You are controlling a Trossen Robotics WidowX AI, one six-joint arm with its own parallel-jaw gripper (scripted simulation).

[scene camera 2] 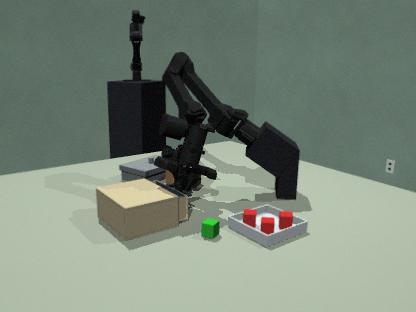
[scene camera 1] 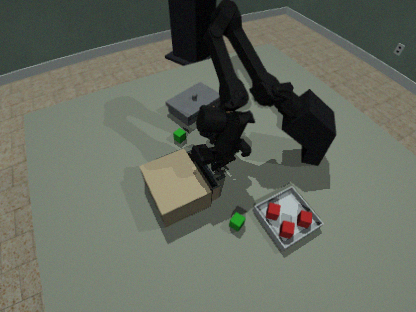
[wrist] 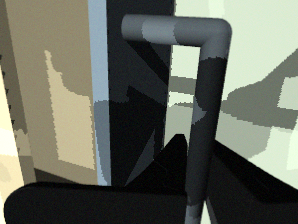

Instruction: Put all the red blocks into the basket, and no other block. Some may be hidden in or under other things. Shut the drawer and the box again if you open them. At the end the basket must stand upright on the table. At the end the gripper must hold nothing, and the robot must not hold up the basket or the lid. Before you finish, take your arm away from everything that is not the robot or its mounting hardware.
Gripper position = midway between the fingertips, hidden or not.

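From scene camera 1 I can see my gripper (scene camera 1: 213, 170), a grey basket (scene camera 1: 291, 202), a knobbed lid (scene camera 1: 186, 104) and a tan drawer cabinet (scene camera 1: 178, 190). Scene camera 2 gives me the gripper (scene camera 2: 178, 197), the basket (scene camera 2: 235, 221) and the cabinet (scene camera 2: 133, 209). On the wrist view there's my gripper (wrist: 190, 143) with the cabinet (wrist: 24, 169), but the basket is out of frame in the wrist view, and the lid is out of frame in the wrist view too.
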